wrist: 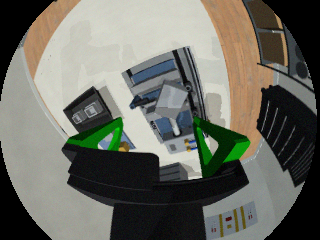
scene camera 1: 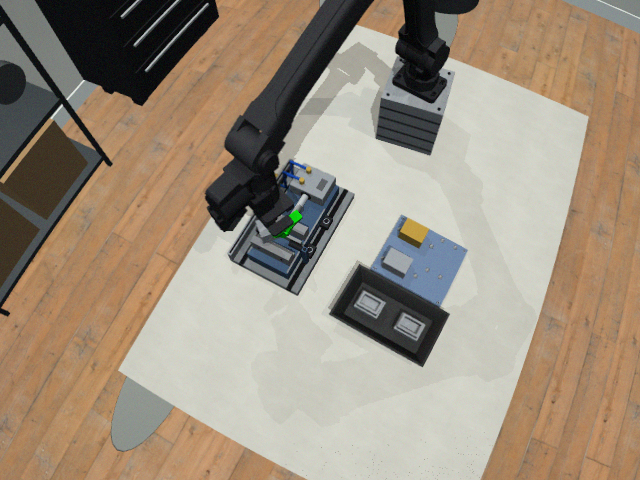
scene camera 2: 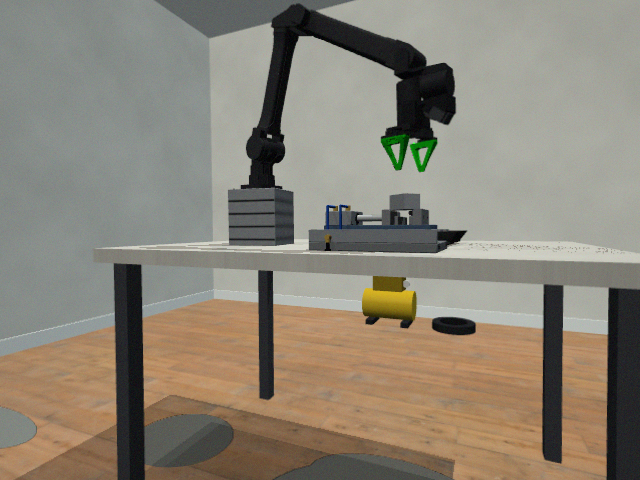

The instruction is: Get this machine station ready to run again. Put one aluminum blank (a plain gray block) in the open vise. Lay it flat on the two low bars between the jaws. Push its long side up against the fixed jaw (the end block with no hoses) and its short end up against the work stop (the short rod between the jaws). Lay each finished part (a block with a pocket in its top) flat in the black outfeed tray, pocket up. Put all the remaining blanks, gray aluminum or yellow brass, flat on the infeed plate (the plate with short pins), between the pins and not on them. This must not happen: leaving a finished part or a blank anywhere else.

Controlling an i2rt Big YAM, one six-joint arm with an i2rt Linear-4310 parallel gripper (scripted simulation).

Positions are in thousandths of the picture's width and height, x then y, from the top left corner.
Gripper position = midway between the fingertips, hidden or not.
Note:
In view: my gripper (scene camera 2: 641,357).
My gripper is seen too in the wrist view (wrist: 492,502) and in scene camera 1 (scene camera 1: 426,459).

